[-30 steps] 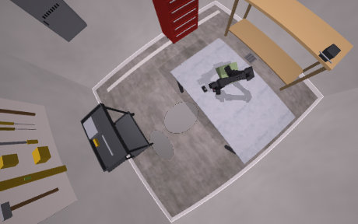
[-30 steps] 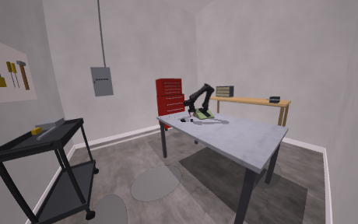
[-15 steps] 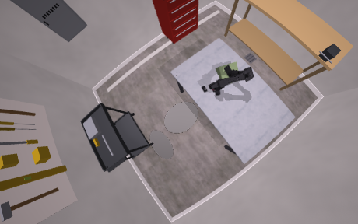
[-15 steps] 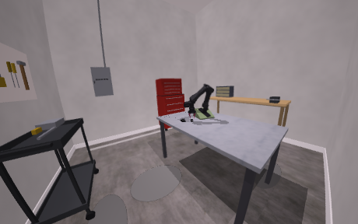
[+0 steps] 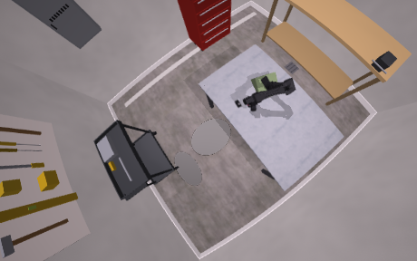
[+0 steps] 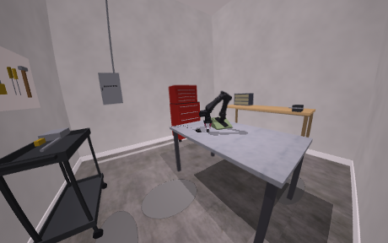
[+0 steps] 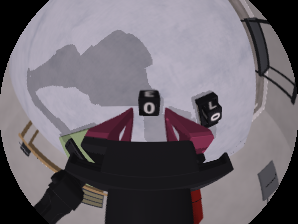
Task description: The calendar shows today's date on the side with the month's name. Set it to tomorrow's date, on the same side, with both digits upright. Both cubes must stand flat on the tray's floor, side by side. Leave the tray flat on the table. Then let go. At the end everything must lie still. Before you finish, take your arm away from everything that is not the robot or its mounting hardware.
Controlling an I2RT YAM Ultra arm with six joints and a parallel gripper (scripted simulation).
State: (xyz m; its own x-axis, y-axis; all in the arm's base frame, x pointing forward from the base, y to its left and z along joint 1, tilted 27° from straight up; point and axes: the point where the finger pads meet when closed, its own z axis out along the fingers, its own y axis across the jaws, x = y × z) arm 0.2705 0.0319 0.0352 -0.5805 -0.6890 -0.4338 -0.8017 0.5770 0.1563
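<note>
Now: hand 3 cm above the black calendar cube.
</note>
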